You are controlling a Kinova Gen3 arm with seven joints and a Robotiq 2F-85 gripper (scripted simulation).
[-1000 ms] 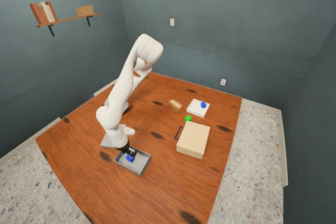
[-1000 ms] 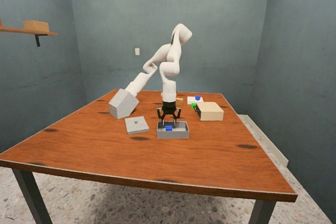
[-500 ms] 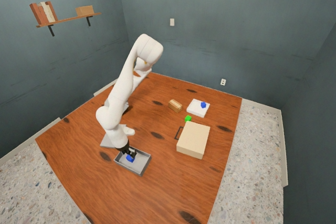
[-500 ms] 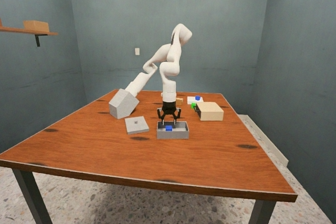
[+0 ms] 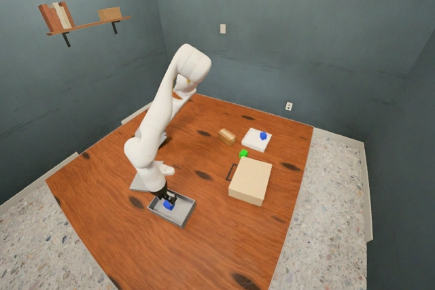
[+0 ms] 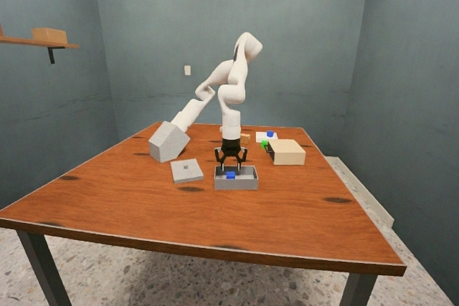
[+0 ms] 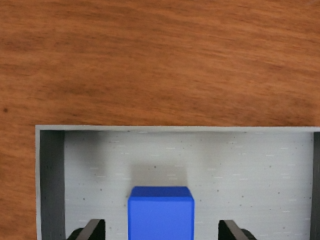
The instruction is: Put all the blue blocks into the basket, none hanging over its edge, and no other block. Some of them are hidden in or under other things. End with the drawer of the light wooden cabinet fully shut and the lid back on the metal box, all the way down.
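Now: hand 2 cm short of the grey metal box, 1 cm to the right of it and 5 cm above it. Round my hand: light wooden cabinet 16 cm ahead, 36 cm to the left, 4 cm below; green block 2 cm ahead, 47 cm to the left, 5 cm below; metal lid 23 cm behind, 1 cm to the right, 6 cm below.
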